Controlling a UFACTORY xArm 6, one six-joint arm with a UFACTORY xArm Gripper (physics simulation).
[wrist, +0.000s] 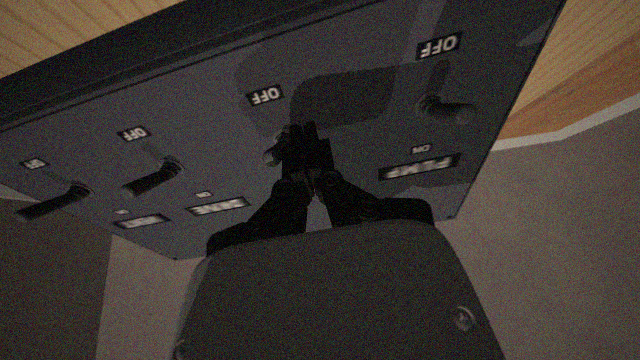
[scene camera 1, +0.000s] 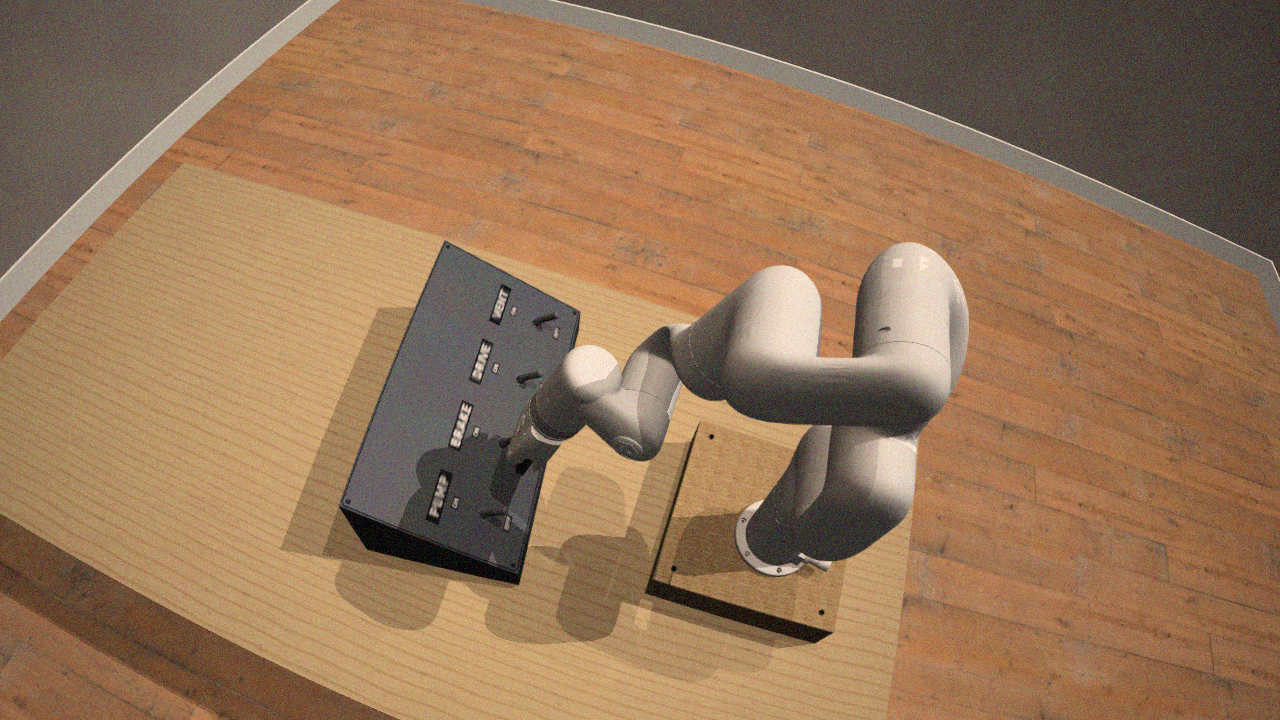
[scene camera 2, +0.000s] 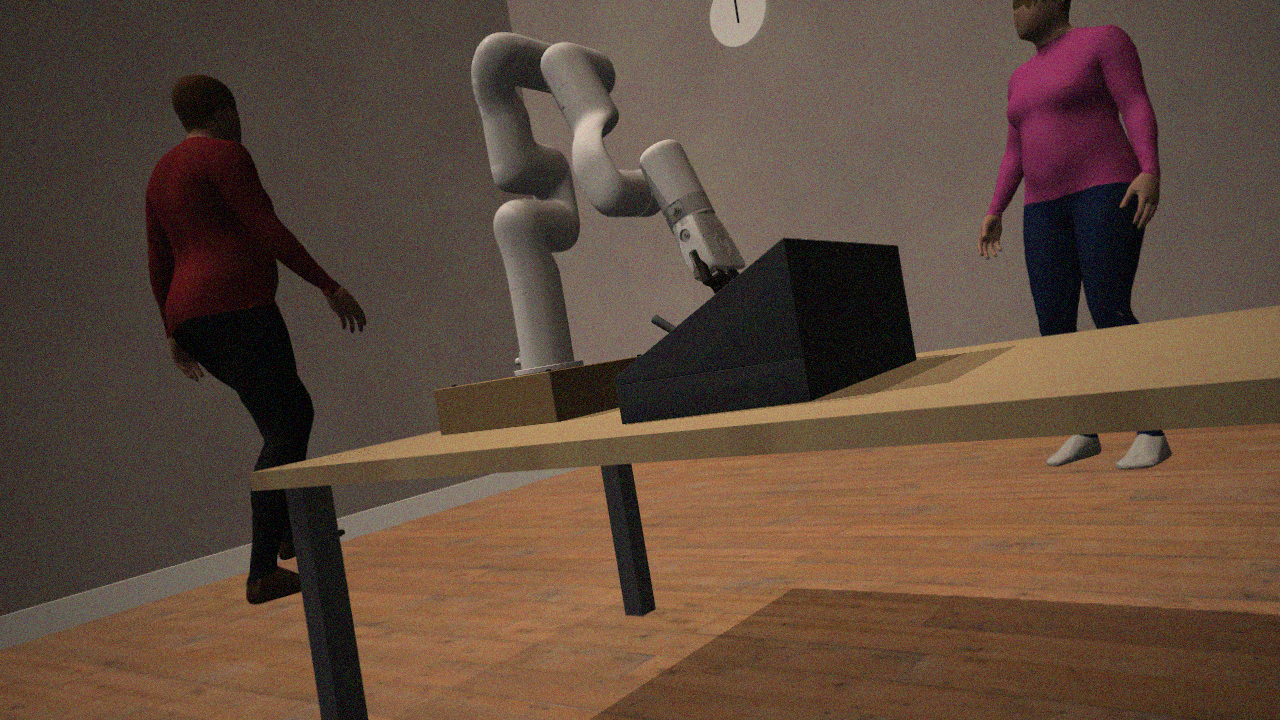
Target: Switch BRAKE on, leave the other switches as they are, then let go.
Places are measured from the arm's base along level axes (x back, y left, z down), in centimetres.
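Pixels of known places: gripper, between the fingertips: [wrist: 307,139]; arm's base, origin of its link: [scene camera 1: 773,538] [scene camera 2: 549,370].
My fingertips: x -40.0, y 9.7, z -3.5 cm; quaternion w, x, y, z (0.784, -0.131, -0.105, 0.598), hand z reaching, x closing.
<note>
For each thing: its top centre in the pictures, then the offset to it from my fingertips. "spot": a spot on its surface instead.
- BRAKE label, centre of its top: [scene camera 1: 460,423] dz -1.6, dx -9.6, dy +0.8 cm
- BRAKE lever, centre of its top: [wrist: 281,172] dz -1.6, dx -1.9, dy -2.0 cm
- BRAKE OFF mark, a spot on its surface: [wrist: 264,95] spot: dz +3.9, dx -0.2, dy -2.6 cm
- PUMP lever, centre of its top: [wrist: 455,135] [scene camera 1: 494,507] dz -1.6, dx +2.1, dy +9.3 cm
- VENT lever, centre of its top: [scene camera 2: 664,313] [wrist: 48,223] [scene camera 1: 547,311] dz -1.6, dx -10.0, dy -24.6 cm
- BRAKE, centre of its top: [wrist: 149,201] [scene camera 1: 530,369] dz -1.6, dx -5.9, dy -13.3 cm
The dark sloped switch panel [scene camera 1: 402,394] [scene camera 2: 716,358] [wrist: 200,95] carries the BRAKE label [scene camera 1: 460,425], second from the PUMP end. My gripper [scene camera 1: 519,464] [scene camera 2: 717,282] [wrist: 307,139] is shut and empty, its fingertips close against the panel at the BRAKE switch. In the wrist view the BRAKE lever [wrist: 271,156] shows partly, just left of the fingers. The rest of it is hidden, so its setting and any contact cannot be told. The BRAKE OFF mark [wrist: 264,95] lies beyond the fingertips. The PUMP lever [wrist: 450,109] leans toward its OFF side.
The VENT lever [scene camera 1: 545,318] [wrist: 52,202] and the lever between VENT and BRAKE [scene camera 1: 529,377] [wrist: 151,179] also lean toward OFF. The panel stands on the wooden table [scene camera 1: 223,295] [scene camera 2: 984,407], beside the arm's base block [scene camera 1: 707,501] [scene camera 2: 496,404]. Two people stand beyond the table.
</note>
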